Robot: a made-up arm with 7 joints.
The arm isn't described. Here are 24 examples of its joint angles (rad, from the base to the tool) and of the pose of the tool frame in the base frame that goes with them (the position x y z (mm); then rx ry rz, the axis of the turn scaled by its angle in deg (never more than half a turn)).
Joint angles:
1: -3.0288 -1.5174 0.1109 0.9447 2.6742 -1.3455 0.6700
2: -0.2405 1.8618 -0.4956 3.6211 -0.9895 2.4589 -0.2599
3: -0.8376 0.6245 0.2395 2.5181 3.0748 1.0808 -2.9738
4: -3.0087 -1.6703 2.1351 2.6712 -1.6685 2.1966 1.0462
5: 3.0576 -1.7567 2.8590 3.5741 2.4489 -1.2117 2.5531
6: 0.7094 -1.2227 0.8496 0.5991 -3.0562 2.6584 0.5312
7: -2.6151 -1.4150 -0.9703 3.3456 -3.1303 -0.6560 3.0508
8: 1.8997 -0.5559 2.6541 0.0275 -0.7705 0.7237 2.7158
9: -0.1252 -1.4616 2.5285 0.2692 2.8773 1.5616 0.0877
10: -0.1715 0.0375 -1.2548 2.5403 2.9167 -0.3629 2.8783
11: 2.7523 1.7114 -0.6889 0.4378 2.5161 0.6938 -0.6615
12: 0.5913 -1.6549 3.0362 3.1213 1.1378 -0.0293 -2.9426
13: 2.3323 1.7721 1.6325 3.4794 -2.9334 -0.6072 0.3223
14: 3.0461 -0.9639 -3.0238 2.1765 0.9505 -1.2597 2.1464
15: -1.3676 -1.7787 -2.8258 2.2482 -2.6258 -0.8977 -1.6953
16: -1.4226 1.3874 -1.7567 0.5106 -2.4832 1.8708 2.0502
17: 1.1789 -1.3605 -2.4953 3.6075 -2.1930 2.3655 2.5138
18: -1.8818 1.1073 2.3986 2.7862 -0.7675 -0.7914 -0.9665
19: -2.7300 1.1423 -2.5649 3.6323 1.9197 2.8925 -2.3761
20: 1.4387 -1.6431 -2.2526 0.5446 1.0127 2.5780 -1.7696
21: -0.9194 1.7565 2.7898 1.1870 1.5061 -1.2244 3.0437
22: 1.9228 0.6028 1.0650 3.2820 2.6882 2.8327 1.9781
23: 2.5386 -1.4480 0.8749 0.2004 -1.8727 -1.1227 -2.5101
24: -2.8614 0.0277 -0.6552 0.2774 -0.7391 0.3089 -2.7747
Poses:
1: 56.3 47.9 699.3 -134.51 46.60 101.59
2: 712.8 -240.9 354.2 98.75 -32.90 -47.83
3: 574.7 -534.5 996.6 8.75 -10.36 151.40
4: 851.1 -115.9 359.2 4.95 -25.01 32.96
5: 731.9 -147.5 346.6 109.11 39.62 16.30
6: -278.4 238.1 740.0 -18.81 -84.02 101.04
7: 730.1 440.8 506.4 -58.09 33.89 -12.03
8: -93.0 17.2 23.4 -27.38 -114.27 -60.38
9: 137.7 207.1 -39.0 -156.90 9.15 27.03
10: 51.6 -415.7 1137.5 50.85 -28.95 62.08
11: 331.5 152.8 62.1 154.74 40.48 54.25
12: -859.8 -456.9 389.7 95.53 -32.98 -57.72
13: -543.6 659.8 220.8 20.45 -99.06 -65.75
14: 752.6 -188.0 563.8 38.74 62.03 -50.34
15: -324.7 440.5 -150.4 144.49 -7.00 -47.34
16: -493.6 -35.2 560.7 41.81 18.31 -103.13
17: -532.4 -418.2 674.2 -114.79 -28.26 -3.97
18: -332.9 -689.9 828.8 -15.91 -63.86 87.45
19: -586.3 -279.7 332.5 -98.03 33.06 -33.92
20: 297.2 -42.4 313.1 43.51 -4.03 -44.35
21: 485.4 -90.0 673.4 -101.30 -56.48 -114.10
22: 96.3 277.5 1011.8 -46.27 154.00 -66.27
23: -191.8 -174.0 330.2 -84.59 -127.33 34.31
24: -355.6 96.2 116.7 -167.48 2.42 -4.77
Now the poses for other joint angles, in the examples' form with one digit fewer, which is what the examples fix.
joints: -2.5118 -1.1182 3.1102 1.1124 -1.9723 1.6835 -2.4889
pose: 500 154 -93 -96.1 64.9 -132.8
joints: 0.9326 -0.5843 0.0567 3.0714 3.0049 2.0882 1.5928
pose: -400 -516 958 -57.4 -152.1 41.4
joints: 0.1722 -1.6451 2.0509 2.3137 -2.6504 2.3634 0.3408
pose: -866 59 291 -2.0 62.6 -157.5
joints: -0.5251 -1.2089 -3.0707 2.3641 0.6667 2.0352 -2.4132
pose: -749 265 207 106.4 -71.0 66.6
